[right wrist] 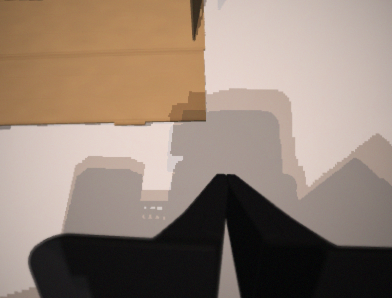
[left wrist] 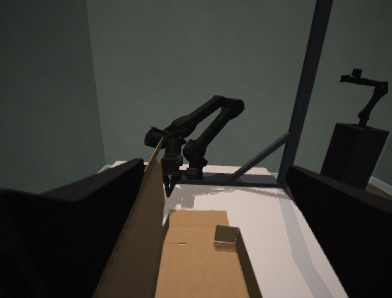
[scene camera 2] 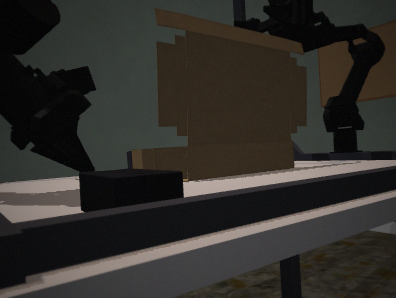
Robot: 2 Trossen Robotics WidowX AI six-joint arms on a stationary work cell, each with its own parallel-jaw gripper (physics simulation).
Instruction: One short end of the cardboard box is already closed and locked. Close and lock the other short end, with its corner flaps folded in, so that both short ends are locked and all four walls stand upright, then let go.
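Where they show: left gripper, between the fingertips: (left wrist: 216, 168) (scene camera 2: 248, 16); right gripper, between the fingertips: (right wrist: 224, 183) (left wrist: 168, 197); left arm's base, origin of its link: (scene camera 2: 346, 152).
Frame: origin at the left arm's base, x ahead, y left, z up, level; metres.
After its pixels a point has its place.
Note:
The cardboard box (scene camera 2: 240, 160) {x 0.468, y 0.076, z 0.007 m} (left wrist: 200, 272) {x 0.516, y -0.014, z -0.018 m} stands on the table, its tall lid panel (scene camera 2: 237, 90) {x 0.471, y 0.081, z 0.133 m} (left wrist: 142, 230) {x 0.446, y 0.081, z 0.168 m} upright. At the end nearer the right arm, the short end panel (left wrist: 197, 218) {x 0.678, y -0.008, z -0.014 m} (right wrist: 100, 87) {x 0.683, y 0.013, z -0.013 m} lies flat, pointing outward. A corner flap (left wrist: 226, 234) {x 0.596, y -0.080, z 0.011 m} stands folded inward beside the long wall (left wrist: 248, 262) {x 0.507, y -0.110, z 0.030 m}. The other short end is out of the left wrist view. My right gripper (scene camera 2: 92, 169) {x 0.747, y 0.090, z 0.008 m} (left wrist: 168, 197) {x 0.747, y 0.090, z 0.008 m} (right wrist: 224, 183) {x 0.747, y 0.090, z 0.008 m} is shut and empty, above the table beyond the flat panel's edge. My left gripper (left wrist: 216, 168) {x 0.351, y 0.000, z 0.317 m} is open and empty, high over the box; its fingertips are unclear in the scene view.
A black block (scene camera 2: 131, 191) {x 0.803, y 0.332, z 0.005 m} sits at the table's front edge, in front of the right gripper. The dark frame post (left wrist: 305, 90) {x 0.875, y -0.357, z 0.367 m} and its diagonal brace (left wrist: 260, 157) {x 0.878, y -0.245, z 0.114 m} stand beyond the box. Another arm (left wrist: 372, 95) on a dark pedestal (left wrist: 352, 155) stands farther off.

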